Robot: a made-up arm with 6 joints.
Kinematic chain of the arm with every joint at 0, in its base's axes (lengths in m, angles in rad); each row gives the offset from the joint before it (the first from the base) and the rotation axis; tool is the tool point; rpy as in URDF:
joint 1: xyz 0 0 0.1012 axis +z
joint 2: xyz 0 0 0 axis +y
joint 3: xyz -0.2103 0 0.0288 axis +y
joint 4: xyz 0.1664 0 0.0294 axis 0.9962 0 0.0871
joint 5: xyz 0 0 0 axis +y
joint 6: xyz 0.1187 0 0.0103 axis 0.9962 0 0.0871
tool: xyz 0 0 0 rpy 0 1.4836 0
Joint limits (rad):
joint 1: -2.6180..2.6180
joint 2: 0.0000..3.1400
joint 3: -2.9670..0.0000
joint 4: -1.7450..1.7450
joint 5: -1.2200..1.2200
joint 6: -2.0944..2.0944
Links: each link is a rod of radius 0.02 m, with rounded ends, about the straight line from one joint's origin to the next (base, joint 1, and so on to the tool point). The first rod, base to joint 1, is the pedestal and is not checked.
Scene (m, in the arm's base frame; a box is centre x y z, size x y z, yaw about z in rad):
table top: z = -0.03
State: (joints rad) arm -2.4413 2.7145 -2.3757 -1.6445 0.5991 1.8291
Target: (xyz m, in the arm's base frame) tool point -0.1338 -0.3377 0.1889
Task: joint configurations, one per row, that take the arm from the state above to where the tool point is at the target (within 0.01 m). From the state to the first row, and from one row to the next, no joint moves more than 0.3 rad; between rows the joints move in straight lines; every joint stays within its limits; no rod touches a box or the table.
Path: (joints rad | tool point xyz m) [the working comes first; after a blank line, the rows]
Joints at the target: -1.6517 2.1817 -1.8410 -1.2977 1.1788 1.8291
Straight joint move there: clear.

1: -2.1781 2.5369 -2.1975 -1.5289 0.7923 1.8291 | -0.3185 -0.3098 0.1451
2: -1.9149 2.3593 -2.0192 -1.4133 0.9856 1.8291 | -0.2259 -0.3396 0.1697
3: -1.6517 2.1817 -1.8410 -1.2977 1.1788 1.8291 | -0.1338 -0.3377 0.1889

